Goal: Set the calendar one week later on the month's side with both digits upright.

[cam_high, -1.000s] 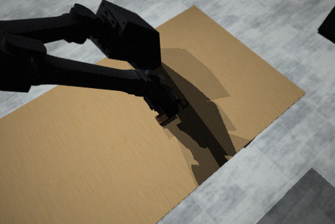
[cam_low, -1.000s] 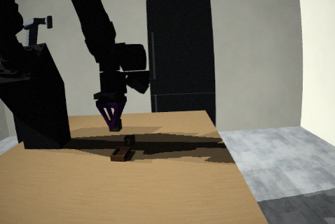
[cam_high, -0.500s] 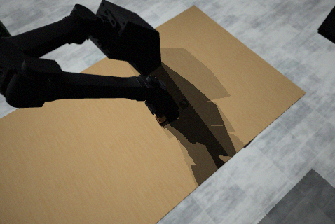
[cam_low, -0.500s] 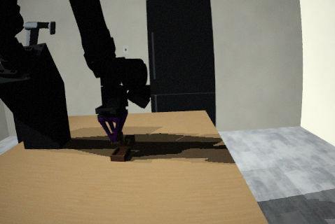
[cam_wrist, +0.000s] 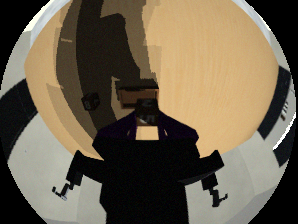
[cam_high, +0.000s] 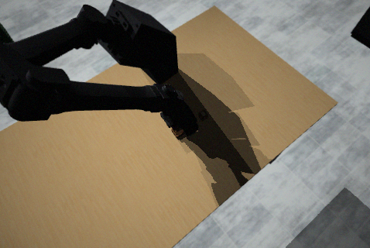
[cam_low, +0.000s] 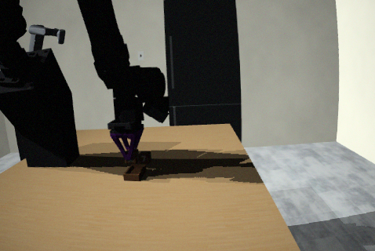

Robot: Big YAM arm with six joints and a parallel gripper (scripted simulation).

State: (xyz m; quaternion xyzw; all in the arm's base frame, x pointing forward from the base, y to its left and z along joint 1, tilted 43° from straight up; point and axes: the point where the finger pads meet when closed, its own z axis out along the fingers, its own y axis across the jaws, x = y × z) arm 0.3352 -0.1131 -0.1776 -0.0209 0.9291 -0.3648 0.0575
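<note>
My gripper is now 50 mm above the brown tray and 20 mm to the right of it.
</note>
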